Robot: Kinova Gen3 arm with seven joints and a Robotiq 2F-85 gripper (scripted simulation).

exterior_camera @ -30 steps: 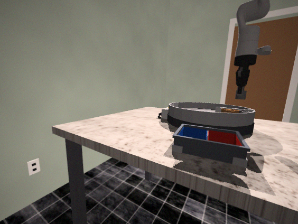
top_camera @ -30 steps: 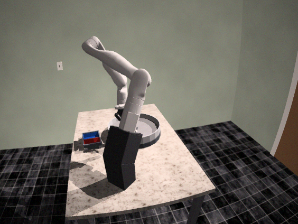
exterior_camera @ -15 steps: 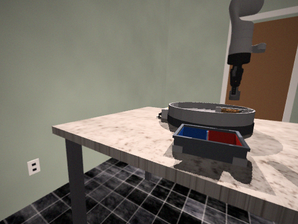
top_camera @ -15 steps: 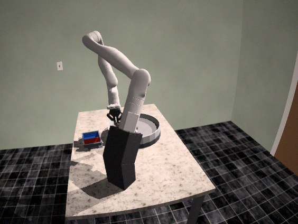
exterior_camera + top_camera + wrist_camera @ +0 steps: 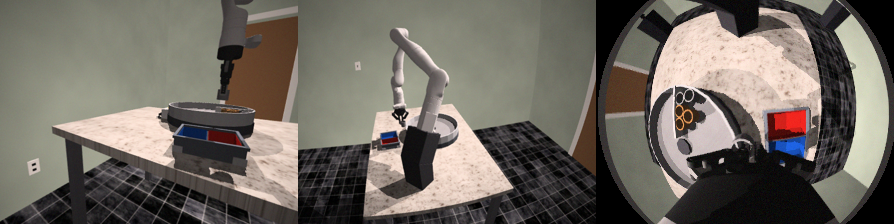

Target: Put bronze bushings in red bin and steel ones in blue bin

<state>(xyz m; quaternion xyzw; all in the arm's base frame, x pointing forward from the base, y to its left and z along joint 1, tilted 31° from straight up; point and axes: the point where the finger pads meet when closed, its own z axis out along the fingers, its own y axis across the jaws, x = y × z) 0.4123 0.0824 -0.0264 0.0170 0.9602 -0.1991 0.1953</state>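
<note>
The bin tray is 4 cm ahead of my hand, 11 cm to the left of it and 16 cm below it. Also, from my hand: turntable (5 cm ahead, 25 cm to the right, 13 cm below).
</note>
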